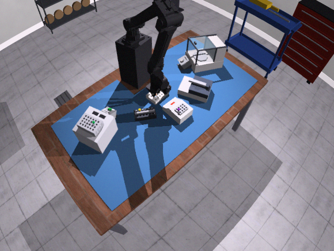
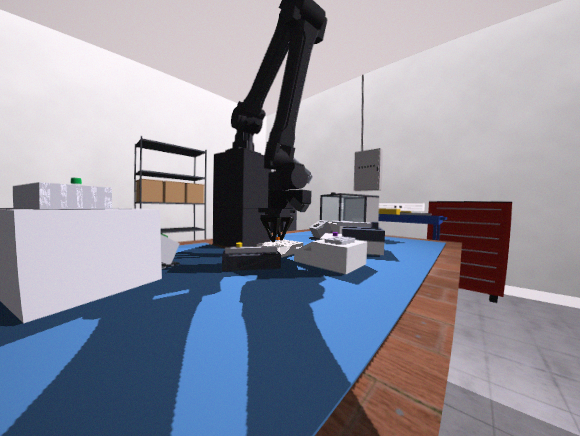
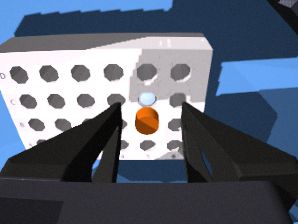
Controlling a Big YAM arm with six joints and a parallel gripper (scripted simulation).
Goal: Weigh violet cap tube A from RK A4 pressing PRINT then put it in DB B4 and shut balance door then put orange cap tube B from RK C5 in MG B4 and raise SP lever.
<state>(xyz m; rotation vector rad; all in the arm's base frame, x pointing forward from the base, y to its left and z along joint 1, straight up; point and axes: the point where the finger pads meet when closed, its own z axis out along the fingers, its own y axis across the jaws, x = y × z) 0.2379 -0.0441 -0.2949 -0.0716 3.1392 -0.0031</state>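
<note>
Right now my hand is 30 mm to the right of the tube rack RK, 30 mm above it and 10 mm past it. The rest, counted from my hand: magnet block MG: 140 mm to the right, 50 mm ahead, 30 mm below; dry block: 170 mm ahead, 20 mm to the left, 20 mm below; yellow-capped tube: 150 mm to the right, 20 mm below, 20 mm ahead.
</note>
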